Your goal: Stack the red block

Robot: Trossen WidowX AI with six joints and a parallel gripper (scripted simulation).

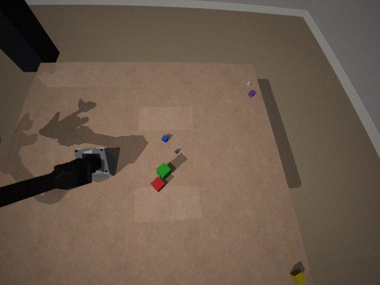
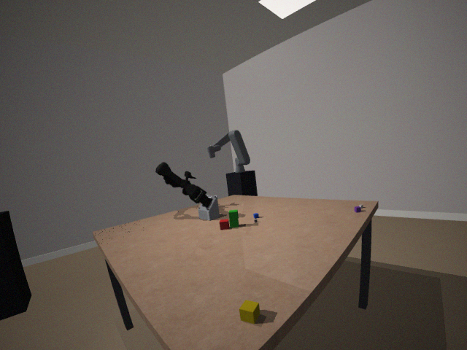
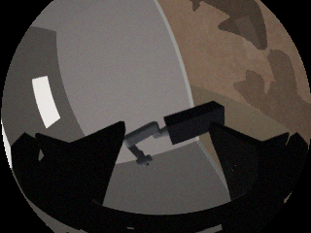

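The red block lies 65 cm ahead of my gripper tip, 25 cm to the right of it and 18 cm below it. The rest, counted from my gripper tip: blue block: 67 cm ahead, 3 cm to the right, 18 cm below; then dark block: 73 cm ahead, 9 cm to the right, 19 cm below; then purple block: 116 cm ahead, 26 cm to the left, 18 cm below.
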